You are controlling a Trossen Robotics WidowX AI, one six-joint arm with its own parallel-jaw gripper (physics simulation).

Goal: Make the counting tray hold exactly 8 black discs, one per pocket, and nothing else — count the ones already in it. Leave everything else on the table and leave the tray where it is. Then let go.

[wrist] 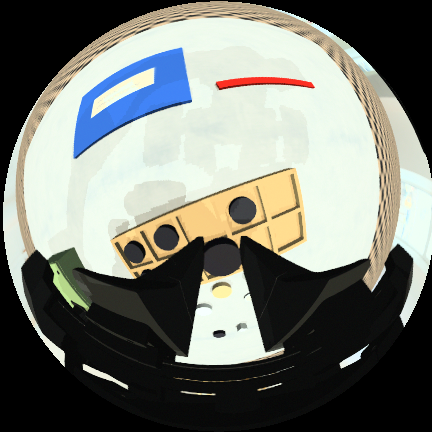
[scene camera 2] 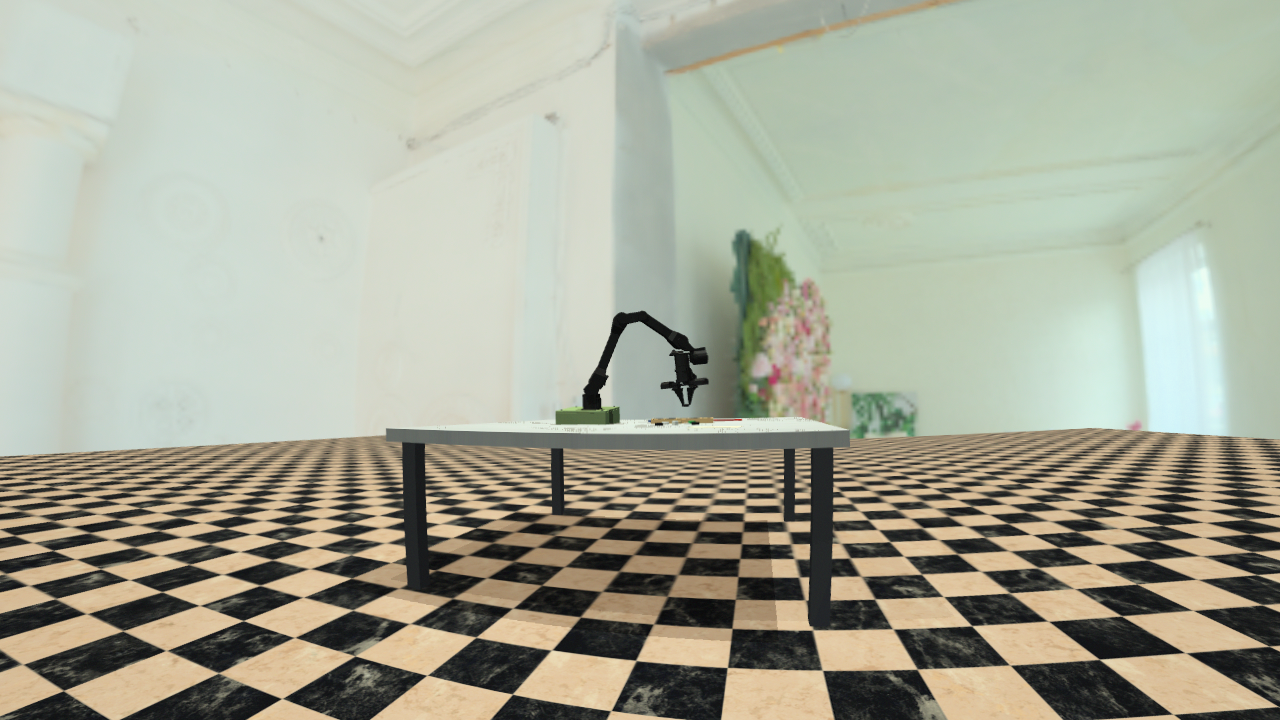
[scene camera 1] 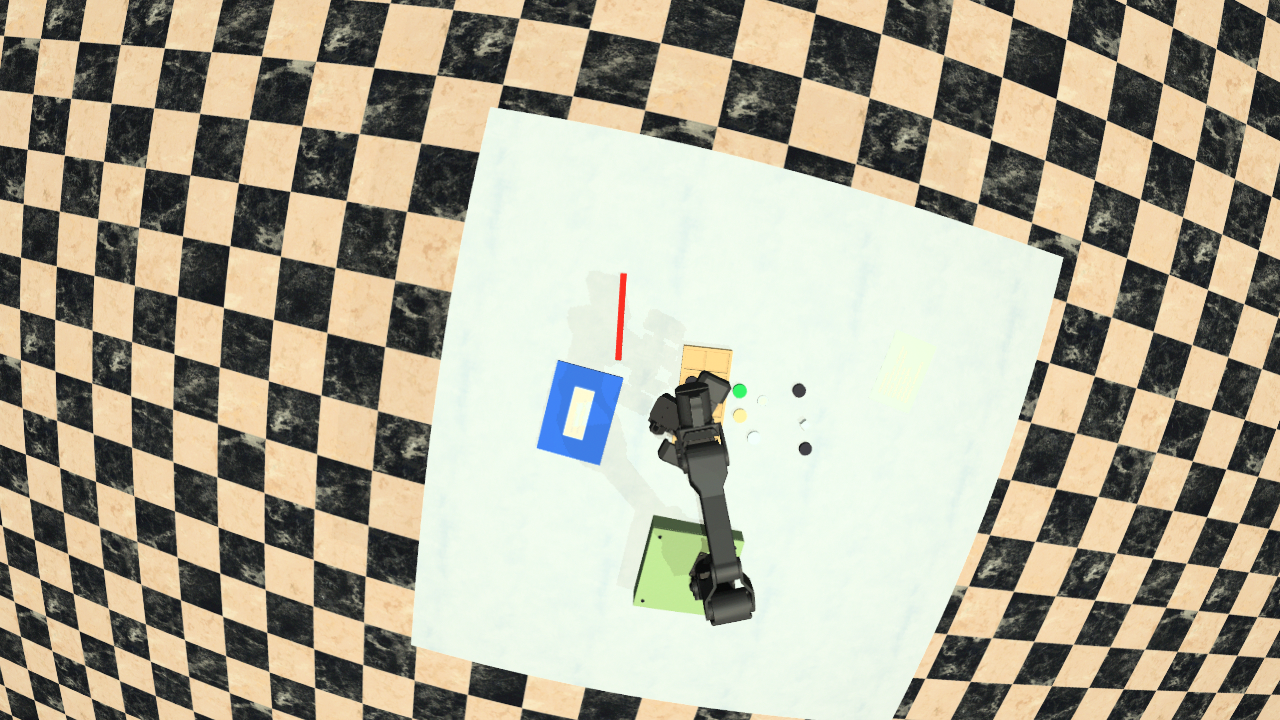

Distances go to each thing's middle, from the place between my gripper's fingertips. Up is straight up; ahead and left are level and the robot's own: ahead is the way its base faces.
I see my gripper 1 cm past the tan counting tray [scene camera 1: 695,359], 3 cm to the left of it and 6 cm above it. From my hand the other things lie so: red stick [wrist: 222,84] 10 cm ahead, 19 cm to the left, 7 cm below.
